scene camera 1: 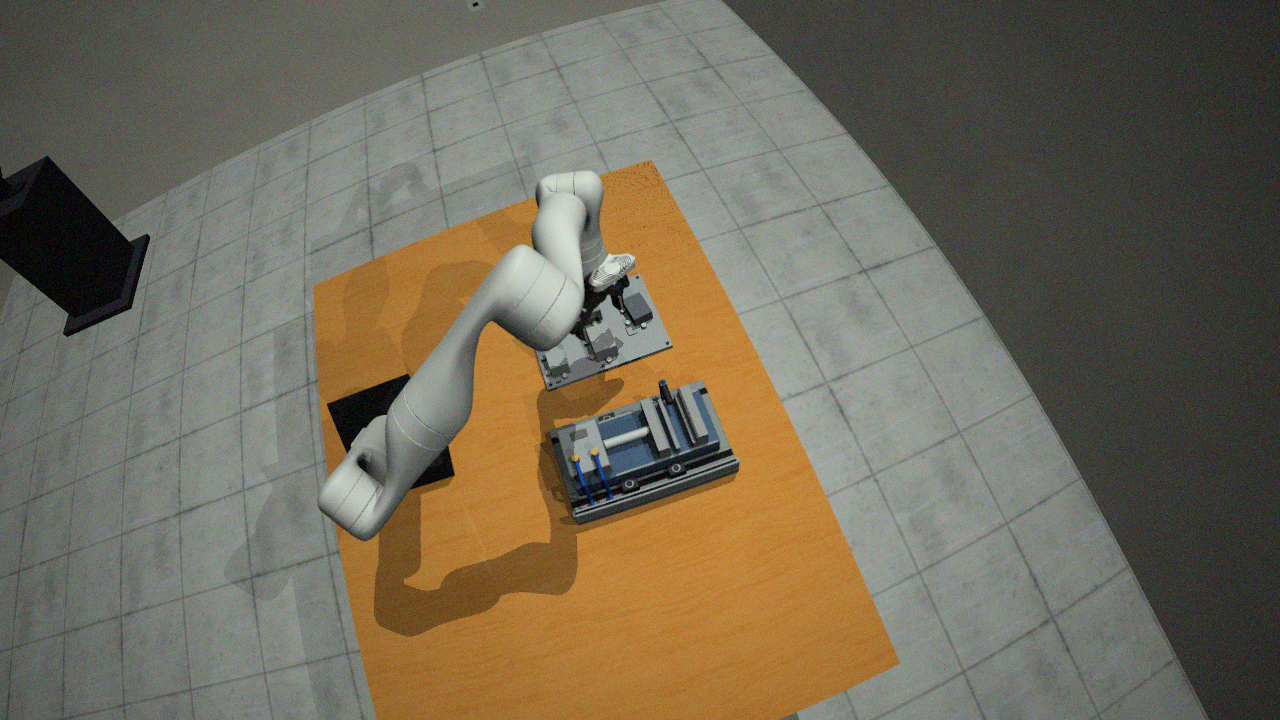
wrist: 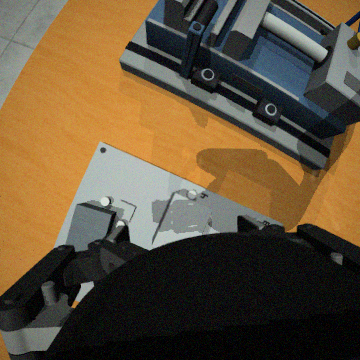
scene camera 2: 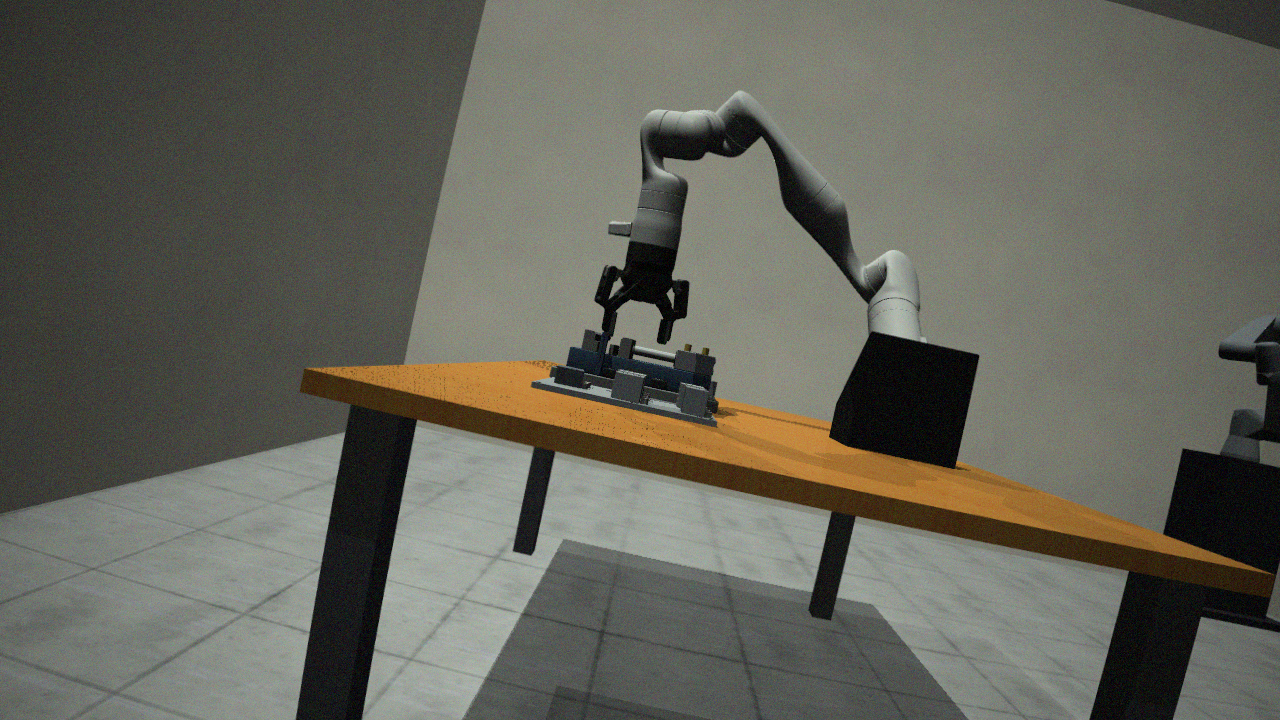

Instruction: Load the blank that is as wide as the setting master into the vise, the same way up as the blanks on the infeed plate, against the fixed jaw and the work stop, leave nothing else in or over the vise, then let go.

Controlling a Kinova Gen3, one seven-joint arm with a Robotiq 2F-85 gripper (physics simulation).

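Pixels of known places: gripper, between the fingertips: (scene camera 1: 601,322) (wrist: 183,232) (scene camera 2: 635,339); arm's base, origin of its link: (scene camera 2: 899,383).
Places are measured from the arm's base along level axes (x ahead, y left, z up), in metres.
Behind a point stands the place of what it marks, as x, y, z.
Note:
My gripper (scene camera 1: 601,320) @(0.439, 0.128, -0.022) (scene camera 2: 636,334) @(0.439, 0.128, -0.022) (wrist: 183,232) @(0.439, 0.128, -0.022) is open and empty, above the middle blank (scene camera 1: 602,342) (scene camera 2: 629,385) on the infeed plate (scene camera 1: 651,334) @(0.528, 0.127, -0.108) (scene camera 2: 666,408) @(0.363, 0.230, -0.108) (wrist: 135,175) @(0.503, 0.107, -0.108). A darker, lower blank (scene camera 1: 637,308) @(0.516, 0.179, -0.083) (scene camera 2: 569,376) @(0.510, 0.213, -0.095) (wrist: 92,225) @(0.515, 0.175, -0.083) sits at one end, and another grey blank (scene camera 1: 556,360) (scene camera 2: 692,398) at the other. The vise (scene camera 1: 626,461) @(0.414, -0.137, -0.056) (wrist: 280,50) @(0.428, -0.095, -0.056) has a grey movable jaw (scene camera 1: 655,428) @(0.476, -0.109, -0.020) and a fixed jaw (scene camera 1: 691,416) @(0.540, -0.106, -0.020). A thin grey strip shows between them; I cannot tell if it is the setting master. An upright post (scene camera 1: 664,391) @(0.510, -0.046, -0.021) (wrist: 192,50) @(0.508, -0.024, -0.042) stands at the vise's side.
Two blue hoses with brass fittings (scene camera 1: 585,455) @(0.351, -0.122, -0.021) rise at the vise's movable end. The arm's black base (scene camera 1: 366,411) @(-0.023, 0.043, 0.043) (scene camera 2: 904,402) @(0.005, 0.074, -0.029) stands on the orange table (scene camera 1: 716,573) @(0.506, -0.364, -0.117) (scene camera 2: 465,402) @(0.522, 0.595, -0.116). The vise is close beside the infeed plate.

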